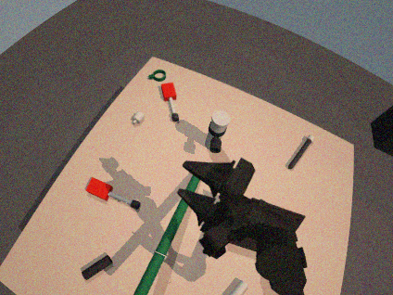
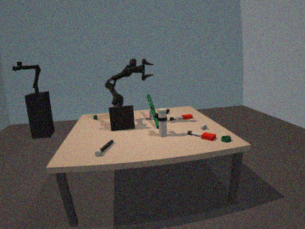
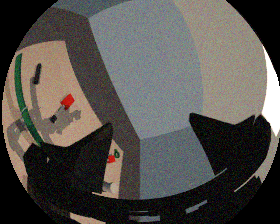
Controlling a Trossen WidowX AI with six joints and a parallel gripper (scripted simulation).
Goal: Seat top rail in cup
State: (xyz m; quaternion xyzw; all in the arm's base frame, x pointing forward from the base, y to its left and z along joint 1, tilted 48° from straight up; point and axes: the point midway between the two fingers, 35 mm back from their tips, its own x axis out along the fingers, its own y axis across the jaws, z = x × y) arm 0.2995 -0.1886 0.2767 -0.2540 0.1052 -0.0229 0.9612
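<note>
Right now my gripper tip is 350 mm above the rail-end cup, 290 mm to the left of it and 50 mm past it. From my gripper tip the other things lie so: white cylinder (460 mm below, 300 mm behind, 220 mm to the left); then dark cylinder (460 mm below, 290 mm to the left, 190 mm ahead).
</note>
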